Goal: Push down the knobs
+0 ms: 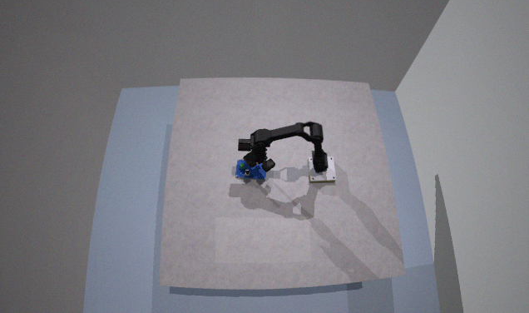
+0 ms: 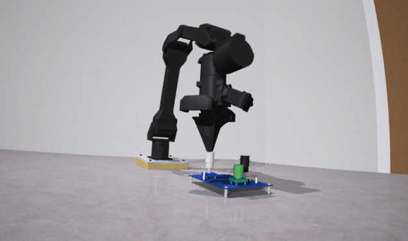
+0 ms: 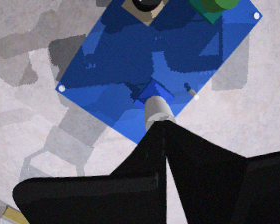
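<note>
Right now the potentiometer knob is 1 cm below my gripper tip.
</note>
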